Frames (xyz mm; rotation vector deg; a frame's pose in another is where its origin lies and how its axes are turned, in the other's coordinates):
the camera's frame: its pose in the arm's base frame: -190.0 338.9 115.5 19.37 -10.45 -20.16
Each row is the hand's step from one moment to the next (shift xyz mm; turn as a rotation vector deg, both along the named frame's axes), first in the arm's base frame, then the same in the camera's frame.
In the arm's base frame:
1: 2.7 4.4 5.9 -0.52 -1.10 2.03
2: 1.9 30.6 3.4 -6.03 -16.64 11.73
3: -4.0 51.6 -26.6 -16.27 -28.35 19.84
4: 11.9 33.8 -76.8 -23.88 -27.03 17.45
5: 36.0 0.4 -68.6 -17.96 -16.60 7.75
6: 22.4 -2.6 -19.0 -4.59 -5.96 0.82
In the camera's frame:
1: 1.6 6.8 3.6 0.16 -0.41 2.33
2: -9.1 28.8 -6.2 1.89 -12.39 17.14
3: -25.7 34.9 -38.8 -2.33 -23.00 30.46
4: -10.3 6.3 -83.9 -10.12 -25.01 29.62
5: 25.1 -12.9 -72.1 -9.60 -17.42 16.21
6: 19.4 -2.2 -22.1 -1.96 -6.38 3.57

